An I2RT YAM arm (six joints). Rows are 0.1 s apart.
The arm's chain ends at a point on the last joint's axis. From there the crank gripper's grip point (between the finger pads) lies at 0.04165 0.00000 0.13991 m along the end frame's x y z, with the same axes.
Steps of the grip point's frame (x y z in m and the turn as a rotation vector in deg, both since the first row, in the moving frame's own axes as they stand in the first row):
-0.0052 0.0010 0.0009 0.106 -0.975 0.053
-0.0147 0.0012 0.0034 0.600 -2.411 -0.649
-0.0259 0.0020 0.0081 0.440 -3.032 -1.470
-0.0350 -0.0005 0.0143 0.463 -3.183 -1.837
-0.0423 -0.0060 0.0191 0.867 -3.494 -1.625
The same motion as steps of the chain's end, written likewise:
-0.0028 0.0012 0.0002 0.106 -0.975 0.053
-0.0088 0.0031 0.0018 0.600 -2.411 -0.649
-0.0184 0.0041 0.0061 0.440 -3.032 -1.470
-0.0271 0.0018 0.0122 0.463 -3.183 -1.837
-0.0337 -0.0028 0.0168 0.867 -3.494 -1.625

